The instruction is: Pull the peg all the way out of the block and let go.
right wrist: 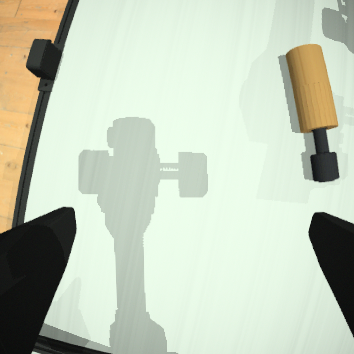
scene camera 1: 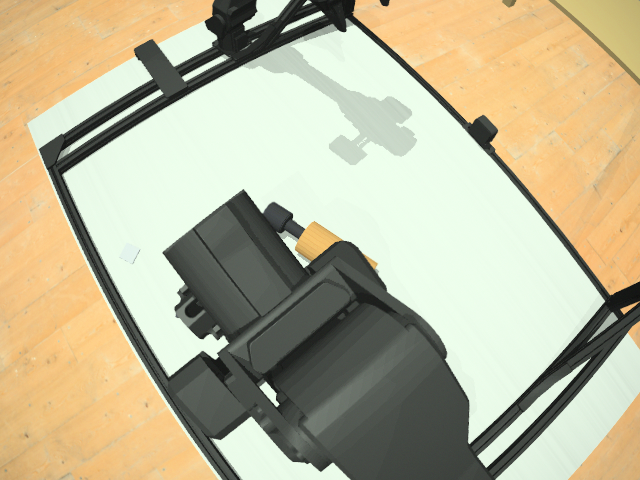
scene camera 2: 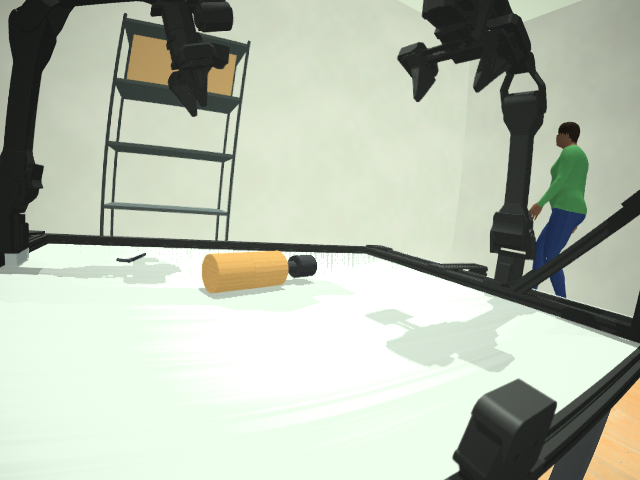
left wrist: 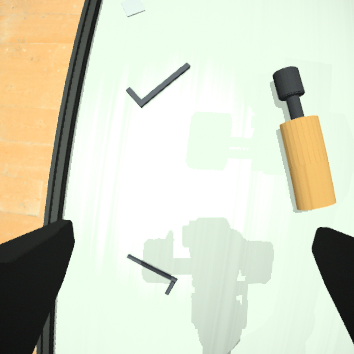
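Seen in the pictures: left gripper, between the fingertips: (scene camera 2: 199, 111) (left wrist: 197, 237); right gripper, between the fingertips: (right wrist: 196, 222) (scene camera 1: 365, 18) (scene camera 2: 443, 95); left arm's base, origin of its link: (scene camera 2: 3, 249); right arm's base, origin of its link: (scene camera 1: 231, 43) (scene camera 2: 506, 283).
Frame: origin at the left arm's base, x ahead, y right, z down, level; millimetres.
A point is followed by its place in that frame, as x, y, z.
The block, an orange wooden cylinder (scene camera 1: 317, 240) {417, 170, -37} (scene camera 2: 245, 271) {372, 213, -15} (left wrist: 308, 162) {381, 170, -34} (right wrist: 312, 90) {396, 193, -33}, lies on its side on the white table. The dark peg (scene camera 1: 278, 215) {491, 153, -27} (scene camera 2: 303, 265) {487, 176, -14} (left wrist: 289, 82) {490, 148, -26} (right wrist: 325, 166) {499, 163, -26} sticks out of one end; its thick head and part of its thin shaft show, and the rest is hidden. My left gripper (scene camera 2: 198, 107) {323, -1, -273} (left wrist: 197, 237) {323, -1, -273} is open and empty above the table; its arm covers part of the block in scene camera 1, where its fingers are hidden. My right gripper (scene camera 2: 447, 94) {560, 367, -282} (right wrist: 196, 222) {560, 367, -282} is open and empty, high above the table, away from block and peg.
Two dark L-shaped rods (left wrist: 165, 84) {488, -20, 12} (left wrist: 151, 267) {230, -29, 14} lie on the table in the left wrist view. A small pale square (scene camera 1: 129, 253) {623, -80, 16} (left wrist: 133, 7) {620, -77, 16} lies near the frame. A black box (scene camera 1: 483, 129) {384, 568, -28} (scene camera 2: 516, 413) {370, 586, -35} (right wrist: 42, 57) {393, 570, -33} sits on the table's frame. A person (scene camera 2: 568, 175) stands behind.
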